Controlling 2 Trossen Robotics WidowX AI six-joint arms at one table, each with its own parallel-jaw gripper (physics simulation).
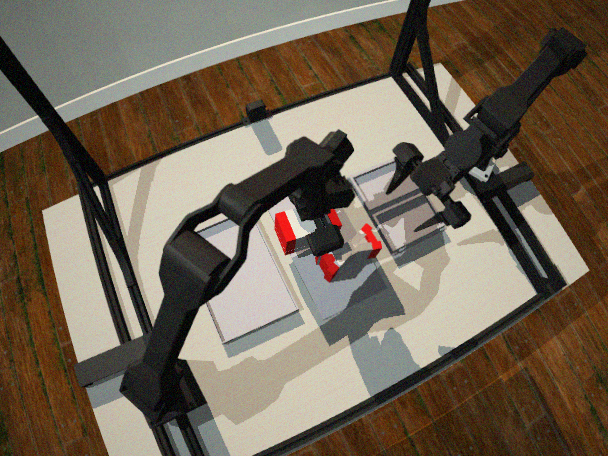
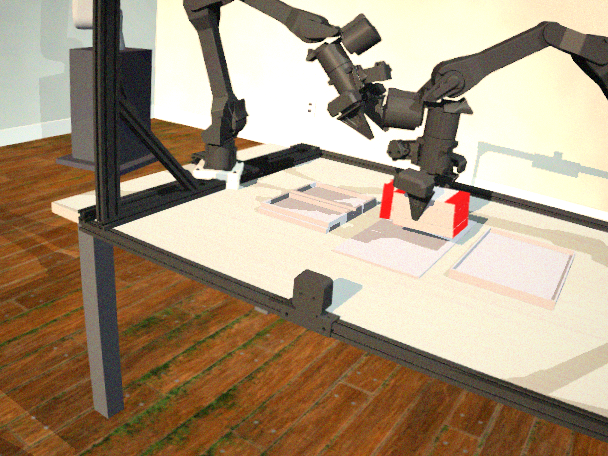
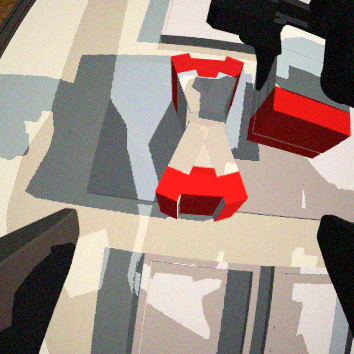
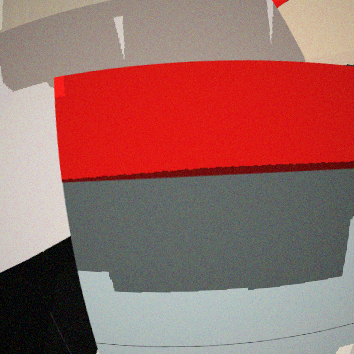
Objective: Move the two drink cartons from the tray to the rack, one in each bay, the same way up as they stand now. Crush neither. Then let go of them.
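Where they show: left gripper, fingertip midpoint: (image 1: pixel 400 212) (image 2: pixel 380 135) (image 3: pixel 203 225); right gripper, fingertip midpoint: (image 1: pixel 312 227) (image 2: pixel 423 213) (image 3: pixel 293 97) (image 4: pixel 218 222); left arm's base at its link origin: (image 2: pixel 219 166); right arm's base at its link origin: (image 1: pixel 161 393).
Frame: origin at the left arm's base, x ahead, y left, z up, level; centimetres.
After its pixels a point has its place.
Note:
My right gripper (image 1: pixel 322 240) (image 2: pixel 417 204) @(x 41.5, y -25.0, z 1.7 cm) is shut on one drink carton (image 1: pixel 285 232) @(x 47.4, y -28.1, z 6.9 cm) (image 3: pixel 298 119) @(x 38.1, y -21.4, z 5.6 cm) (image 4: pixel 204 119) @(x 37.8, y -23.4, z 5.8 cm), cream with red ends, and holds it on its side low over the edge of the centre mat (image 1: pixel 329 294) @(x 50.7, y -14.5, z -3.2 cm) (image 2: pixel 393 253) @(x 35.5, y -33.0, z -3.2 cm). The second carton (image 1: pixel 372 242) @(x 38.1, y -12.5, z 3.6 cm) (image 3: pixel 200 140) @(x 40.1, y -14.6, z 3.6 cm) lies on its side on that mat, free of any gripper. My left gripper (image 1: pixel 403 210) @(x 33.5, y -10.8, z 12.6 cm) (image 2: pixel 365 122) (image 3: pixel 203 225) @(x 33.5, y -10.8, z 12.6 cm) is wide open and empty, raised above the two-bay rack (image 1: pixel 375 169) @(x 18.5, y -21.0, z -2.0 cm) (image 2: pixel 329 199) @(x 24.9, y -8.5, z -2.7 cm) (image 3: pixel 261 305) @(x 26.4, y -14.7, z -2.6 cm). Both bays hold nothing. The tray (image 1: pixel 257 289) @(x 58.4, y -28.0, z -3.0 cm) (image 2: pixel 501 262) @(x 55.1, y -33.5, z -3.0 cm) holds nothing.
The rack, the mat and the tray lie in a row across the table (image 1: pixel 212 181) @(x 42.8, y -52.4, z -3.6 cm). A black clamp (image 1: pixel 256 110) @(x 22.2, y -53.9, z 1.1 cm) (image 2: pixel 311 294) @(x 21.1, y -56.1, z -0.1 cm) sits on one table edge. Dark frame posts (image 2: pixel 105 113) @(x -14.8, y -32.3, z 16.9 cm) stand at the corners. The two arms cross close together over the mat.

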